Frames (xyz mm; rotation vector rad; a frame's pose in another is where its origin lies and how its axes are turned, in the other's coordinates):
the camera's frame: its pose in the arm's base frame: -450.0 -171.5 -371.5 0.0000 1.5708 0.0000
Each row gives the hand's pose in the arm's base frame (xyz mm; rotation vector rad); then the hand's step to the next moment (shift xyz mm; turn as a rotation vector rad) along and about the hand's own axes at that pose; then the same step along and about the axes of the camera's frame.
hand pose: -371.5 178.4 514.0 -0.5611 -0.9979 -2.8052
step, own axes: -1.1 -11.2 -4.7 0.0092 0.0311 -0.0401
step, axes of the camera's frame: 10.4 5.7 -2.9 0.0069 -0.0492 -0.0138
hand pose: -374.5 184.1 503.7 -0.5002 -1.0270 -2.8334
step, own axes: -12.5 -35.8 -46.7 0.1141 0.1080 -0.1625
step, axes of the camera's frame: 59.6 -2.5 -7.8 0.0135 -0.1833 -0.1316
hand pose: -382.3 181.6 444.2 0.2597 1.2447 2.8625
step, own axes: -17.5 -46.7 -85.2 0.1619 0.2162 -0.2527
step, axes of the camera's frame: 93.7 -31.2 1.4 -0.0117 -0.3192 -0.1865
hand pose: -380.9 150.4 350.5 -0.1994 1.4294 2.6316
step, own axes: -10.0 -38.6 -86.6 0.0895 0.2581 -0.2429
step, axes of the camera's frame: 76.6 -52.6 21.3 -0.0646 -0.3378 -0.1237
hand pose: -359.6 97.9 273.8 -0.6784 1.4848 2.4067
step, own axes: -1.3 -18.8 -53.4 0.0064 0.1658 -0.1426
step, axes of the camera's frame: 34.2 -38.7 23.2 -0.0721 -0.2029 -0.0388
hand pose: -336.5 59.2 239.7 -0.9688 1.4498 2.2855
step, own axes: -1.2 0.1 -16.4 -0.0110 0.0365 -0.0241
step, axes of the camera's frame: 3.7 -14.3 7.3 -0.0261 -0.0367 -0.0022
